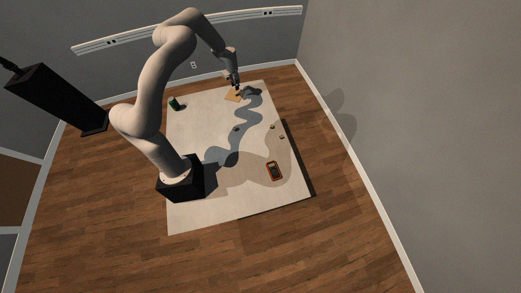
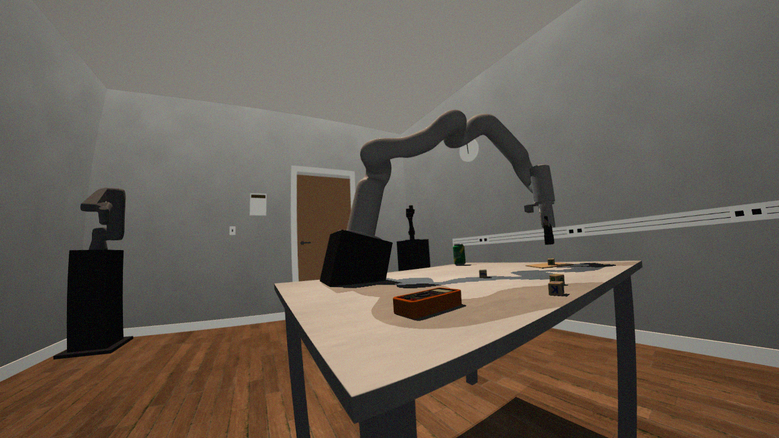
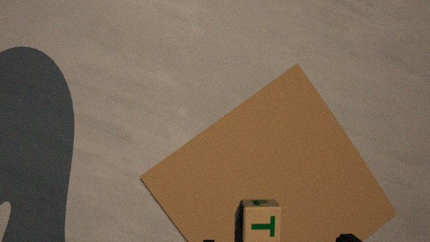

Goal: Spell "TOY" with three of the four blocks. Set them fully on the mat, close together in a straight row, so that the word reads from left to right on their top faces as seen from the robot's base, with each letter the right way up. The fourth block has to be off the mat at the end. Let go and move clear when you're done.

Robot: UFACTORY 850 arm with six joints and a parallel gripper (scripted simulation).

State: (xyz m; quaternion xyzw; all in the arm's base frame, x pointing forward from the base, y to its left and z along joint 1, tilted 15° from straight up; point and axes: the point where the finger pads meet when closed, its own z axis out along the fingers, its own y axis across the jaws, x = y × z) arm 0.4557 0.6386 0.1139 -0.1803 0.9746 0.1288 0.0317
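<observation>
Now: hand 9 cm above the block. Round my hand: orange multimeter (11 cm ahead, 74 cm to the right, 9 cm below); then green soda can (53 cm behind, 4 cm below); then tan square mat (2 cm behind, 1 cm to the left, 10 cm below).
</observation>
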